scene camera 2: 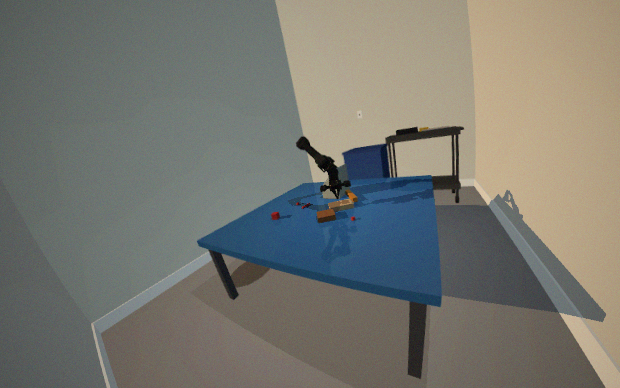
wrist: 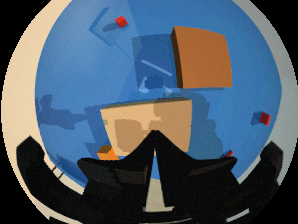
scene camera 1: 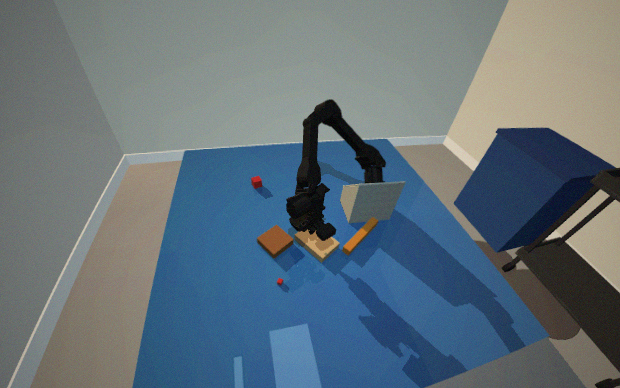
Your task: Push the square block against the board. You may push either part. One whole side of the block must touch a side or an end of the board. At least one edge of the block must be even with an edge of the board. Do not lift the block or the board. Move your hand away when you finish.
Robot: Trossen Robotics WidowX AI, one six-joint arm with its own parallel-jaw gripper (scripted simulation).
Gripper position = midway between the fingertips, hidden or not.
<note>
My gripper [scene camera 1: 311, 233] is shut, with nothing in its grasp. Also in view: a tan block [scene camera 1: 321, 250] and a brown block [scene camera 1: 275, 241].
The tan block shows as well in the wrist view [wrist: 126, 125]. The brown block shows as well in the wrist view [wrist: 202, 58]. My gripper is seen too in the wrist view [wrist: 155, 133].
</note>
